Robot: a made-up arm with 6 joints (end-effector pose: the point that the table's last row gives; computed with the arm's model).
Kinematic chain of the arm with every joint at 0, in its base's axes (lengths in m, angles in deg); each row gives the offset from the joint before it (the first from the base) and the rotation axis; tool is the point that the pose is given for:
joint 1: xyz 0 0 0.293 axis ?
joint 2: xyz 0 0 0 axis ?
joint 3: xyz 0 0 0.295 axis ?
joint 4: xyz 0 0 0 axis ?
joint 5: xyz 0.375 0 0 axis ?
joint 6: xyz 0 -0.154 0 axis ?
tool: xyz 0 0 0
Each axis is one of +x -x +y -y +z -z.
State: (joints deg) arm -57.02 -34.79 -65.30 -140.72 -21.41 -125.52
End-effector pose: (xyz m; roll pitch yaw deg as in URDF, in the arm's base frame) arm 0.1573 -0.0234 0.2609 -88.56 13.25 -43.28
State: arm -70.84 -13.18 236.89 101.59 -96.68 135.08
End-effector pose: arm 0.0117 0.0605 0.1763 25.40 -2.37 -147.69
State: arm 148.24 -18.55 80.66 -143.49 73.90 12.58
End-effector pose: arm -0.0112 -0.1386 0.9575 173.38 -23.41 109.71
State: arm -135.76 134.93 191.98 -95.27 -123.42 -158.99
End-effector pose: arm -0.3781 -0.3879 0.3159 -164.36 24.86 -22.11
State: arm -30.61 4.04 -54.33 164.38 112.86 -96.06
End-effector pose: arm 0.2931 -0.0011 0.2897 87.87 7.74 134.89
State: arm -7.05 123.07 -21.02 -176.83 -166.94 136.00
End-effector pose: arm -0.0422 0.1602 -0.0810 46.79 -22.87 -6.27
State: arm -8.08 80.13 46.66 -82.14 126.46 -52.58
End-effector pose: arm 0.5112 -0.0938 0.0095 118.13 -24.80 -126.72
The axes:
joint 1: +z
joint 2: +y
joint 3: -y
joint 4: -x
joint 5: -y
joint 6: -x

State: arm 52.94 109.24 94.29 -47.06 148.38 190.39
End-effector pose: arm 0.4524 0.4250 -0.0099 -69.38 -34.38 -99.34
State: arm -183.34 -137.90 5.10 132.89 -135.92 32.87
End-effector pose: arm 0.5581 -0.1376 0.2097 54.37 54.14 116.20
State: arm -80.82 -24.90 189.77 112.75 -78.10 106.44
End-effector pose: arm 0.0027 0.3568 0.2305 16.48 25.37 -167.92
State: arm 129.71 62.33 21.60 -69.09 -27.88 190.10
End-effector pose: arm -0.2462 0.3825 0.0763 -94.77 44.69 167.62
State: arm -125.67 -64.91 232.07 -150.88 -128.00 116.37
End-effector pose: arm 0.2048 0.0546 0.0499 37.91 -59.43 -76.74
